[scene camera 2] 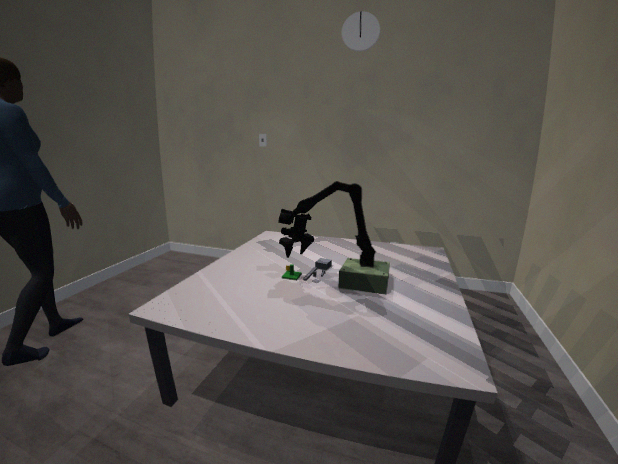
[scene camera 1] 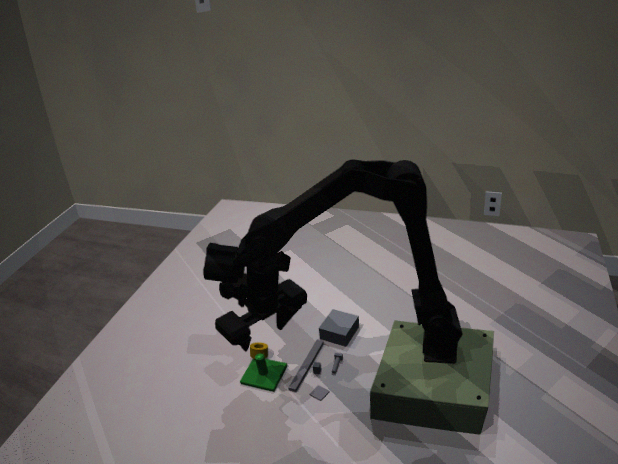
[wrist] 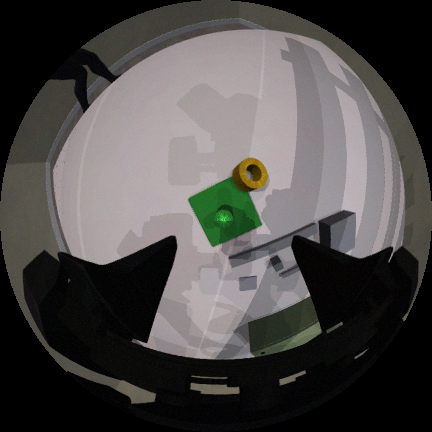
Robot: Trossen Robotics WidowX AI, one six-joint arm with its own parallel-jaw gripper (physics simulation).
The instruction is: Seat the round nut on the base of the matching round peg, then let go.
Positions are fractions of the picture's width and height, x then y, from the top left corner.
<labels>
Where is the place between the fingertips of my gripper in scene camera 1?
0.42, 0.73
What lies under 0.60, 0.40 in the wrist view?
A yellow round nut.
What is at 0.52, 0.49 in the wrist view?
A green base with round peg.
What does my gripper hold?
Nothing.
</labels>
